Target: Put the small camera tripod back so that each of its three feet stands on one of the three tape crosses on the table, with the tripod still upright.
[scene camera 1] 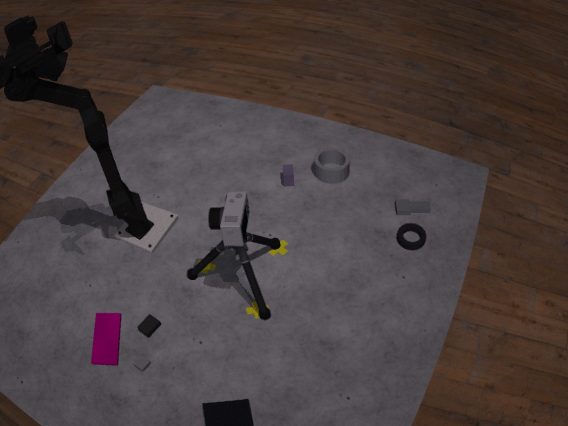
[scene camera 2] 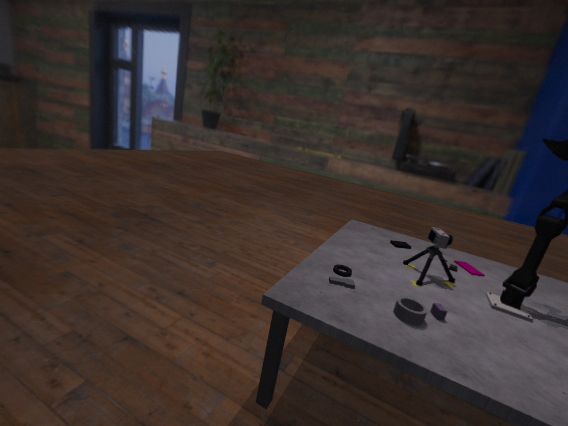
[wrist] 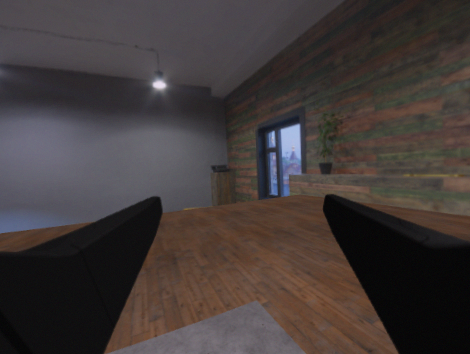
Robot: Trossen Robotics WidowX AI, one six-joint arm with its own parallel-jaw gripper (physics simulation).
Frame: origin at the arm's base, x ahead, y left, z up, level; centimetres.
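Seen in the pictures: gripper, fingertip midpoint: (scene camera 1: 32,53) (scene camera 2: 544,141) (wrist: 243,203); arm's base, link origin: (scene camera 1: 139,227) (scene camera 2: 510,303).
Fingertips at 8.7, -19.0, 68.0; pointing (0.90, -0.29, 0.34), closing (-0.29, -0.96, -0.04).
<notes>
Pixels of each thing's middle, then the offset from my fingertips to it, as dx, dy, dz. "*": a spot on its surface instead.
- yellow tape cross, body centre: (scene camera 1: 278,247) +26.5, +33.9, -69.3
- third cross, surface spot: (scene camera 1: 206,265) * +18.1, +16.8, -63.8
- grey ring-shaped holder, body centre: (scene camera 1: 331,165) (scene camera 2: 410,310) +24.1, +65.0, -67.0
- purple block, body centre: (scene camera 1: 288,175) (scene camera 2: 438,311) +15.7, +55.6, -67.4
- black ring, body centre: (scene camera 1: 411,236) (scene camera 2: 342,270) +54.5, +53.5, -68.6
- grey bar, body centre: (scene camera 1: 413,207) (scene camera 2: 341,281) +50.7, +63.5, -68.6
- magenta box, body centre: (scene camera 1: 106,338) (scene camera 2: 468,268) +7.4, -13.3, -69.0
- black block, body centre: (scene camera 1: 149,325) +14.4, -3.3, -68.6
- small grey block, body centre: (scene camera 1: 142,363) +19.6, -12.6, -68.8
- black slab, body centre: (scene camera 1: 227,415) (scene camera 2: 400,244) +43.8, -12.0, -68.6
The small tripod (scene camera 1: 253,278) (scene camera 2: 427,268) stands upright, with a grey camera (scene camera 1: 234,220) (scene camera 2: 440,238) on top. In scene camera 1, its right foot (scene camera 1: 275,243) is at the upper left edge of one yellow tape cross (scene camera 1: 282,248). Its front foot (scene camera 1: 265,314) is at the right edge of another cross (scene camera 1: 253,310). Its left foot (scene camera 1: 192,274) lies off to the left of the third cross (scene camera 1: 207,267). My gripper (scene camera 1: 43,31) (wrist: 243,203) is open and empty, raised high at the upper left, far from the tripod.
A grey ring-shaped holder (scene camera 1: 331,174) and a purple block (scene camera 1: 288,176) stand behind the tripod. A black ring (scene camera 1: 403,244) and a grey bar (scene camera 1: 413,207) lie right. A magenta box (scene camera 1: 106,339), a black block (scene camera 1: 149,325), a small grey block (scene camera 1: 142,363) and a black slab (scene camera 1: 228,414) lie in front.
</notes>
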